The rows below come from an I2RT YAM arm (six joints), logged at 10 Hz.
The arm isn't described. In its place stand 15 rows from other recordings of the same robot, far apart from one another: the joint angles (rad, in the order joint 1, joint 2, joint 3, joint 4, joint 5, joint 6), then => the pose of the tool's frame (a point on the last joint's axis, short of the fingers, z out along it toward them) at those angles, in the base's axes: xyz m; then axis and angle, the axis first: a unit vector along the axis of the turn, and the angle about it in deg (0 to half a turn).
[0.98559 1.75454 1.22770 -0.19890 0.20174 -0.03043] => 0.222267, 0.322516, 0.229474, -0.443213, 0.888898, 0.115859, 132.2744
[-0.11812 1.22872 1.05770 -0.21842 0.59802 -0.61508] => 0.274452, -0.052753, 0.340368, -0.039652, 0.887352, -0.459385, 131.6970
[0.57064 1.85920 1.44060 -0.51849 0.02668 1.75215] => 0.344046, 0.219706, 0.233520, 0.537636, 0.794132, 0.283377, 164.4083
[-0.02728 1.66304 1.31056 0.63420 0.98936 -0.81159] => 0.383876, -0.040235, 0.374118, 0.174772, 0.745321, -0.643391, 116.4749
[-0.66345 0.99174 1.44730 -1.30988 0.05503 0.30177] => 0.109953, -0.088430, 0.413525, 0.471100, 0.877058, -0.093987, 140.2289
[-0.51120 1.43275 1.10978 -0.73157 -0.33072 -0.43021] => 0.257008, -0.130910, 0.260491, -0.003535, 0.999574, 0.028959, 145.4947
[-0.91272 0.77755 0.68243 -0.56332 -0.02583 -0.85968] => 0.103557, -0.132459, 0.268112, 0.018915, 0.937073, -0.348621, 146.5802
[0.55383 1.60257 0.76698 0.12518 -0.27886 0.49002] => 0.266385, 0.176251, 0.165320, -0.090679, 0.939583, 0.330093, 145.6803
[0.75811 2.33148 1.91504 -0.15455 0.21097 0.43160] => 0.398609, 0.367161, 0.201693, -0.102879, 0.971618, 0.213012, 126.9510
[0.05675 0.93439 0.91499 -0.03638 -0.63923 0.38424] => 0.210084, 0.033208, 0.375337, -0.124171, 0.883738, 0.451209, 108.1687
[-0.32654 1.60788 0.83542 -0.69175 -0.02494 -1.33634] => 0.245399, -0.082170, 0.140340, -0.484069, 0.874480, -0.030998, 174.8312
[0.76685 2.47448 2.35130 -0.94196 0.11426 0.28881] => 0.385111, 0.365448, 0.210605, -0.221650, 0.971802, 0.080445, 151.8029
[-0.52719 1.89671 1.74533 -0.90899 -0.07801 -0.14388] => 0.355092, -0.203506, 0.290436, 0.180262, 0.982397, -0.048998, 150.9720
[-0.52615 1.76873 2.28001 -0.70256 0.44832 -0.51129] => 0.303880, -0.194325, 0.524382, 0.165006, 0.842809, -0.512294, 126.0239
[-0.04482 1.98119 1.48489 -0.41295 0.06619 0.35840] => 0.436078, -0.021915, 0.205261, 0.211325, 0.977192, 0.020913, 142.0081
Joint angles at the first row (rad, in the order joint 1, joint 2, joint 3, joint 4, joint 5, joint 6):
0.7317 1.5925 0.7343 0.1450 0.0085 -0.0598
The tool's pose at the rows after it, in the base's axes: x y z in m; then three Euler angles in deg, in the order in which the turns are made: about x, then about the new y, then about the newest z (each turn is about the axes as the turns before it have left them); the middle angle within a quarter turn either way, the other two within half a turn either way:
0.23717 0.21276 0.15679 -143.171 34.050 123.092
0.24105 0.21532 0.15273 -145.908 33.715 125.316
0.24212 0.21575 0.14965 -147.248 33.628 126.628
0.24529 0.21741 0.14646 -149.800 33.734 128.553
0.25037 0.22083 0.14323 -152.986 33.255 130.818
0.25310 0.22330 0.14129 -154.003 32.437 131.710
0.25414 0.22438 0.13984 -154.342 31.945 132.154
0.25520 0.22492 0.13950 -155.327 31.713 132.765
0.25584 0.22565 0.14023 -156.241 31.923 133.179
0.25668 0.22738 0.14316 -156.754 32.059 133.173
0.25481 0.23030 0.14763 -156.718 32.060 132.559
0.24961 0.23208 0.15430 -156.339 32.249 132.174
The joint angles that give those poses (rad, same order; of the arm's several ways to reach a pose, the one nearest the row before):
0.7317 1.6168 0.7509 0.1409 0.0046 -0.0604
0.7317 1.6463 0.7766 0.1095 0.0240 -0.0477
0.7317 1.6594 0.7822 0.1008 0.0348 -0.0373
0.7317 1.6822 0.8026 0.0758 0.0598 -0.0271
0.7317 1.7156 0.8402 0.0309 0.0839 -0.0153
0.7317 1.7352 0.8616 0.0085 0.0832 -0.0077
0.7317 1.7450 0.8697 0.0006 0.0802 -0.0023
0.7315 1.7514 0.8804 -0.0173 0.0870 0.0003
0.7332 1.7539 0.8895 -0.0314 0.1000 0.0011
0.7362 1.7535 0.9045 -0.0510 0.1088 -0.0010
0.7468 1.7451 0.9158 -0.0712 0.1150 -0.0030
0.7618 1.7204 0.9158 -0.0910 0.1230 0.0048

